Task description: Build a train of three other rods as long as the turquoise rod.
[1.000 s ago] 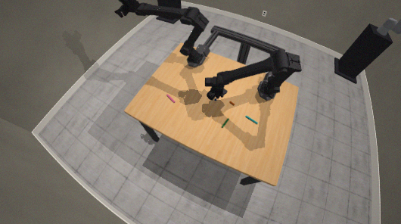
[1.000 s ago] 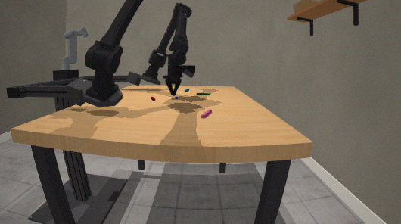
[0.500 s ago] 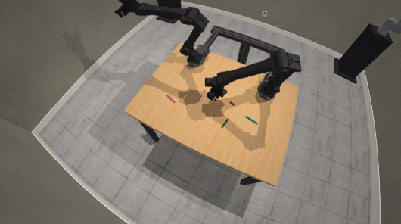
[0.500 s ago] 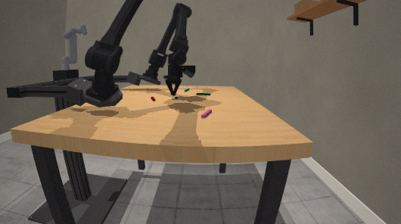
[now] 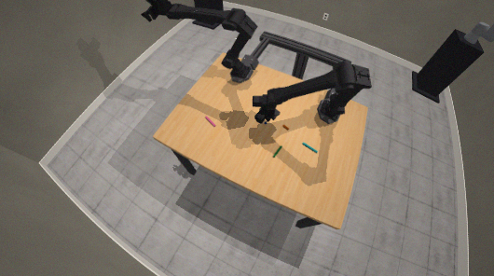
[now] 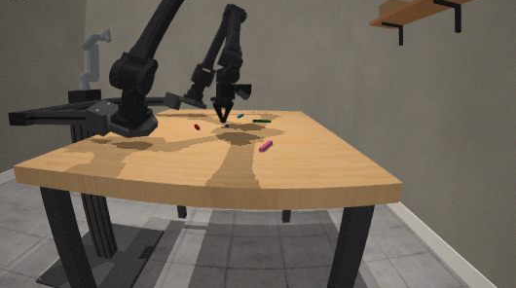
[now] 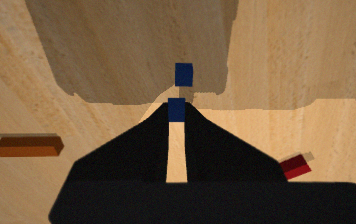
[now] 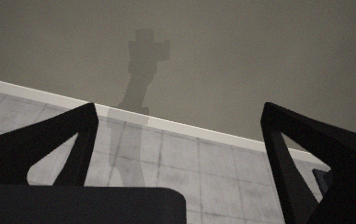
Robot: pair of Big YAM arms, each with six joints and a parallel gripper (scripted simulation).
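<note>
The green rod is 15 cm ahead of my left hand, 13 cm to the left of it and 2 cm below it. The rest, counted from my left hand: red rod: 9 cm behind, 5 cm to the right, 2 cm below; turquoise rod: 29 cm to the left, 4 cm ahead, 2 cm below; orange rod: 11 cm to the left, 2 cm below, 2 cm behind.
</note>
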